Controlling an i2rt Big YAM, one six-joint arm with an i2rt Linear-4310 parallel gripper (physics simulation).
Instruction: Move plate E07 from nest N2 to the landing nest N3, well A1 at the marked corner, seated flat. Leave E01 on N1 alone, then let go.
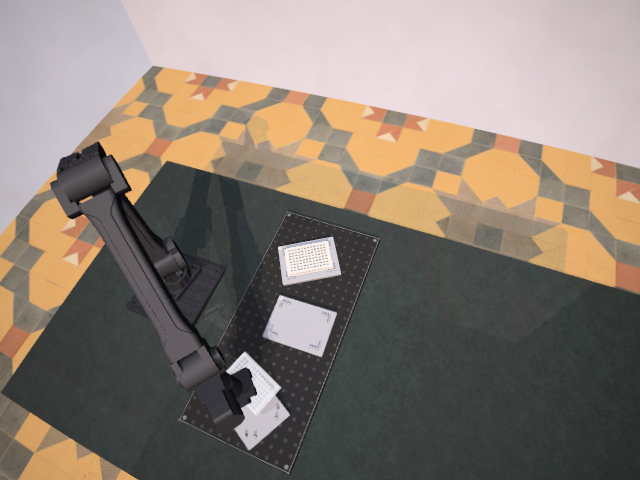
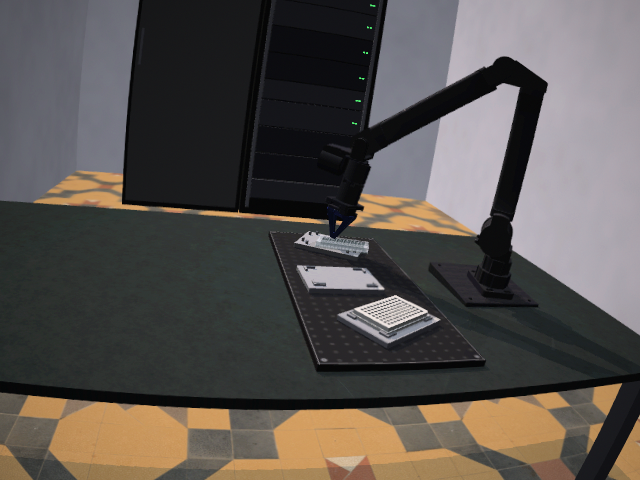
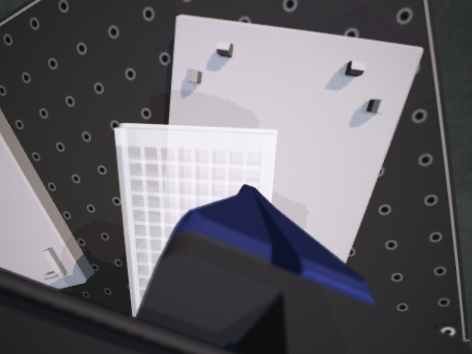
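A translucent gridded plate (image 1: 263,380) (image 2: 358,245) (image 3: 195,167), apparently E07, lies skewed across the far nest (image 1: 258,428) (image 2: 306,241) (image 3: 300,100). It overhangs the nest's side toward the arm base and looks uneven, off the small pegs. The middle nest (image 1: 299,325) (image 2: 341,279) (image 3: 20,215) is bare, with corner brackets. A cream plate (image 1: 309,258) (image 2: 391,311), apparently E01, sits on the near nest (image 1: 336,260) (image 2: 356,323). My gripper (image 2: 334,236) (image 3: 244,195) is shut and empty, fingertips over the translucent plate; contact is unclear. Nest labels and well A1 cannot be read.
All three nests stand on a black perforated board (image 1: 356,263) (image 2: 330,335) (image 3: 60,100) on the dark green table (image 1: 439,361) (image 2: 155,310). The arm's base plate (image 1: 209,281) (image 2: 449,281) stands beside the board. A dark cabinet (image 2: 193,103) stands behind the table.
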